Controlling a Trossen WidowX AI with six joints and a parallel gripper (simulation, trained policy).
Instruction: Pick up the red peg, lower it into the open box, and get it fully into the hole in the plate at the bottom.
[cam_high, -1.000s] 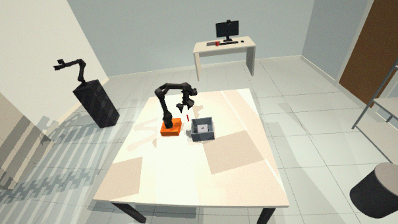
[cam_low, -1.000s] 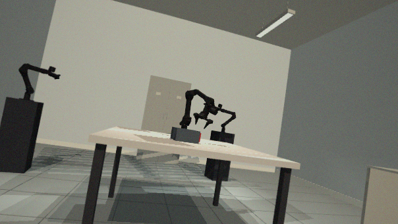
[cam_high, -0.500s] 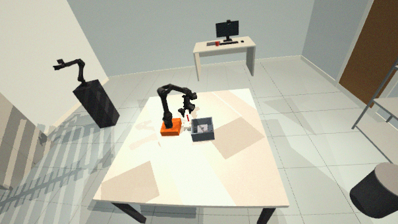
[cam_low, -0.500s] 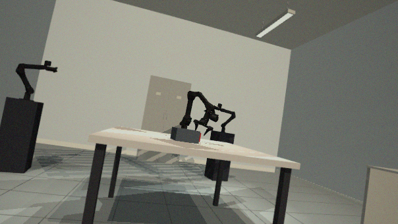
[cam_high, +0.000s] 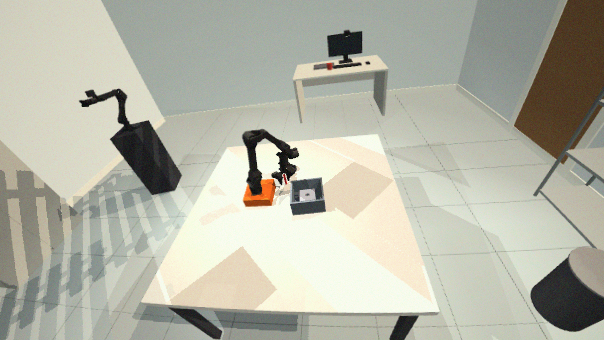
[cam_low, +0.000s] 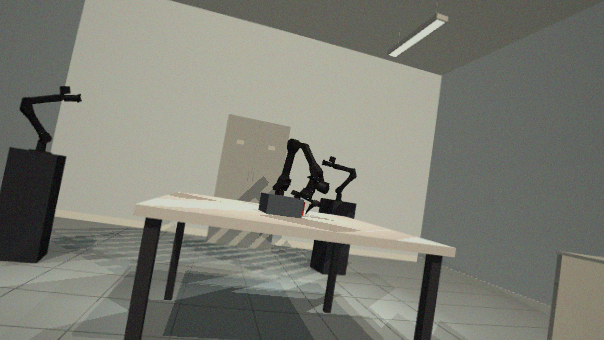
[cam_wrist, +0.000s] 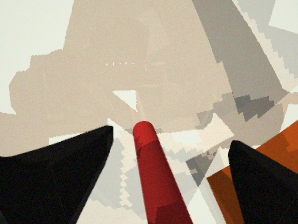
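Right now my gripper tip is 20 mm below the red peg, 10 mm to the right of it and 10 mm short of it. The rest, counted from my gripper tip: grey box 190 mm to the right, 130 mm ahead, 10 mm above; plate 190 mm to the right, 130 mm ahead, 30 mm above.
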